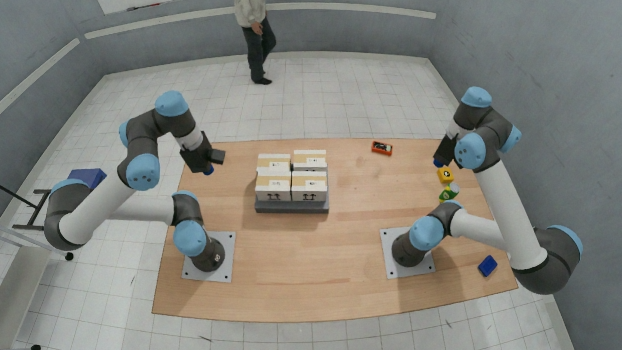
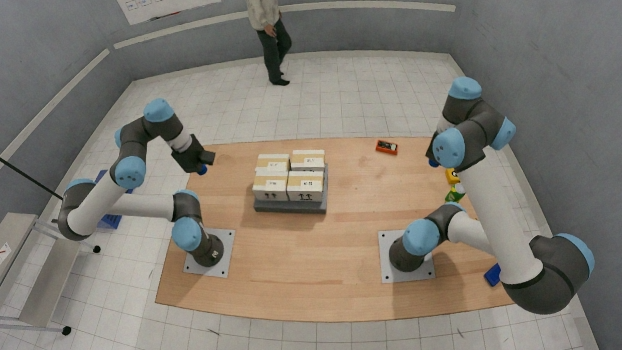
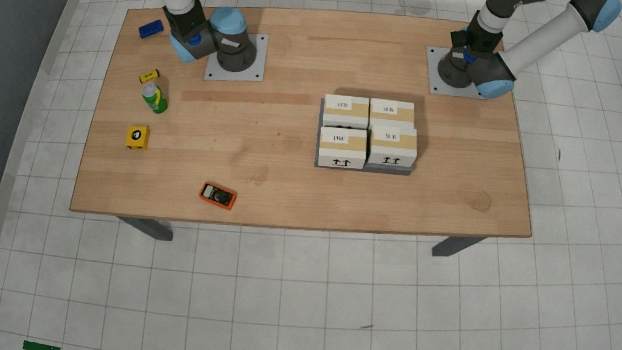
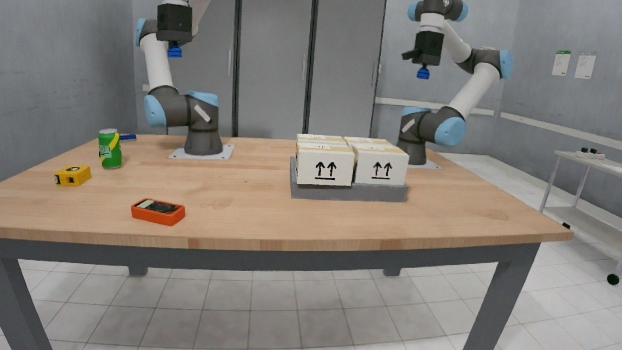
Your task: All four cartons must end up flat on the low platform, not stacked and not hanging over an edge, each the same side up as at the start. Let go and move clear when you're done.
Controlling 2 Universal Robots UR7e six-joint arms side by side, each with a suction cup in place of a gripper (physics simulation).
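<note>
Four white cartons with tan tape stand in two rows on the low grey platform, none stacked. The two nearer the arm bases are one carton and another carton. Farther out are a third carton and a fourth carton. The outer pair's arrows point up. The fourth's outer bottom edge is at the platform's rim; a slight overhang cannot be ruled out. My left gripper and right gripper are open, empty and clear of the cartons.
An orange multimeter, a yellow tape measure, a green can, a small yellow item and a blue item lie toward my right arm's side of the table.
</note>
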